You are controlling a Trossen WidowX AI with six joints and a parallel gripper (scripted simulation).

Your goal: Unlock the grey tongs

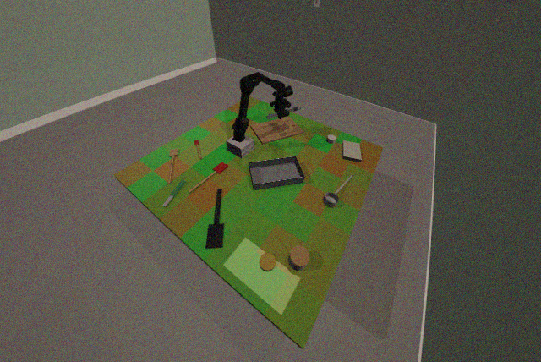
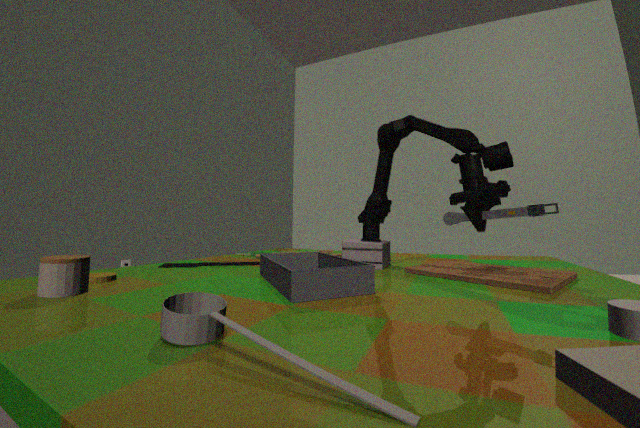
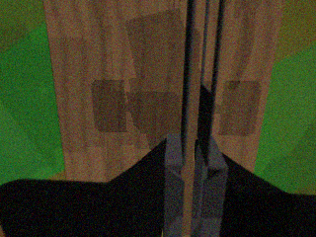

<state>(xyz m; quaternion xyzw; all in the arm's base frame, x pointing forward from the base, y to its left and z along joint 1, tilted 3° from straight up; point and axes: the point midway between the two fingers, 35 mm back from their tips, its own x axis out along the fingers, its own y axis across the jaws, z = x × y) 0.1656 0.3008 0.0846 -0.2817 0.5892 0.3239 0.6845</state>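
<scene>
Right now my gripper tip is 20 mm past the wooden board, 10 mm to the right of it and 110 mm above it. From my gripper tip the other things lie so: black spatula: 10 mm ahead, 830 mm to the right, 110 mm below; red spatula: 190 mm behind, 600 mm to the right, 110 mm below; roasting tin: 160 mm ahead, 430 mm to the right, 90 mm below.
</scene>
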